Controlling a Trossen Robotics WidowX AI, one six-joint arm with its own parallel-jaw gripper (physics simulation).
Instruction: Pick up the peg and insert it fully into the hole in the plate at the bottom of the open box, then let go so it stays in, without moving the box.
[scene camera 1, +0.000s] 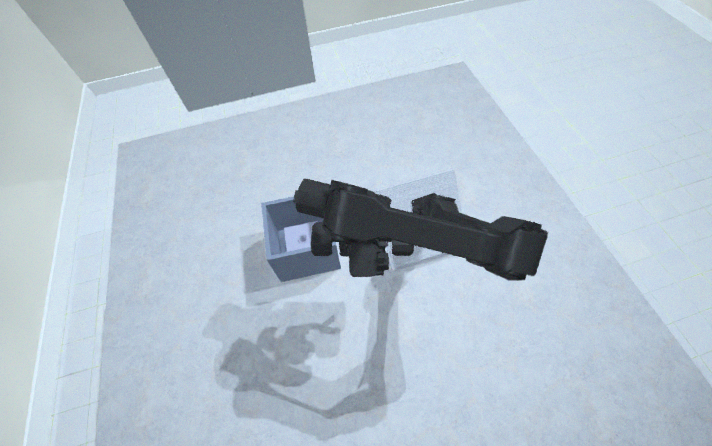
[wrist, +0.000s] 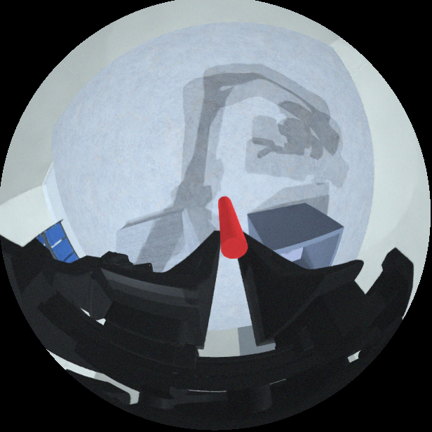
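Pixels of known places: arm's base at its link origin: (scene camera 1: 426, 208).
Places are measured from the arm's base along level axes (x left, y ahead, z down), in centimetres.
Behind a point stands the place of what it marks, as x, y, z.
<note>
A red round peg (wrist: 231, 227) is held between the fingertips of my gripper (wrist: 227, 236), which is shut on it in the wrist view. In the scene view the arm's body hides the fingertips and the peg. The open blue-grey box (scene camera 1: 304, 267) {2.1, 32.8, 6.0} (wrist: 295, 225) stands on the table, beside and below the gripper, on the right in the wrist view. The light plate (scene camera 1: 292, 231) {-8.9, 33.3, 5.9} (wrist: 297, 255) lies at the box's bottom. Its dark hole (scene camera 1: 302, 239) {-6.6, 31.4, 7.6} shows in the scene view; the arm covers the box's right part there.
A pale, slightly raised slab (scene camera 1: 430, 183) {-4.2, -2.4, -4.1} (wrist: 150, 235) lies beside the box, partly under the arm in the scene view. Shadows of the arm fall across the table (scene camera 1: 472, 341) {30.9, 0.7, 11.7} (wrist: 125, 125). A large grey block (scene camera 1: 236, 47) shows at the top of the scene view.
</note>
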